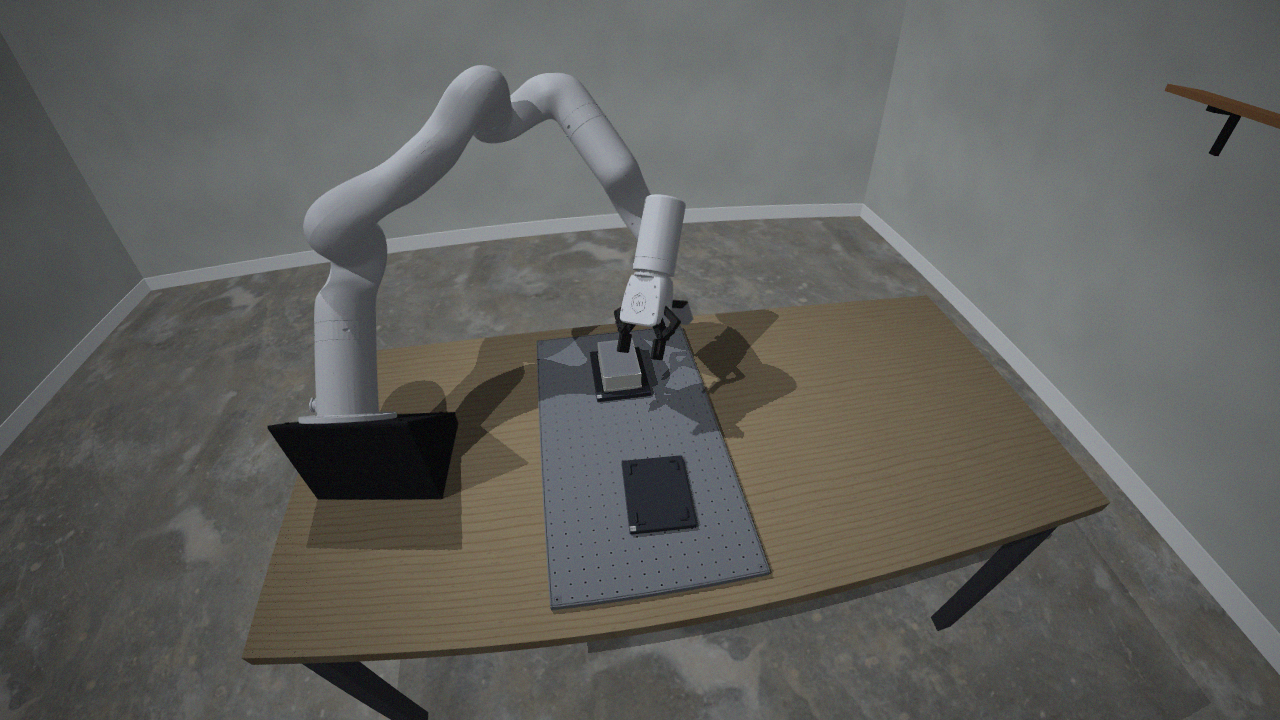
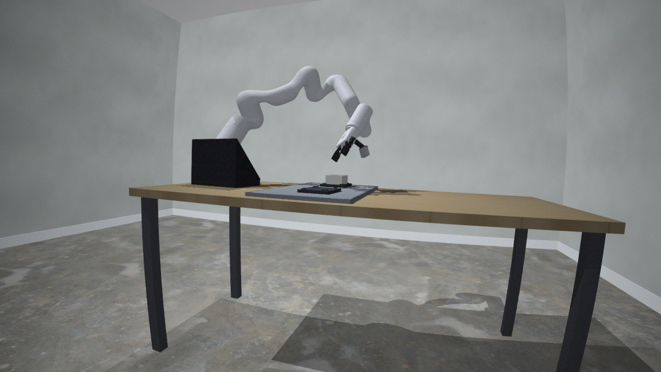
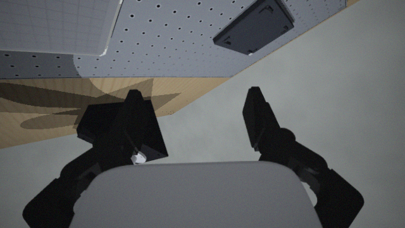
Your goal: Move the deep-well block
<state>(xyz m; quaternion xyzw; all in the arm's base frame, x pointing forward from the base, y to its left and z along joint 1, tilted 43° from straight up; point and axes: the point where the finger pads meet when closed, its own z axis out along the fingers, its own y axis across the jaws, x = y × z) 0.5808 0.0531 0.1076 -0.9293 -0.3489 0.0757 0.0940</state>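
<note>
The 96-well deep-well block lies 4 cm behind my hand, 9 cm to the left of it and 11 cm below it.
</note>
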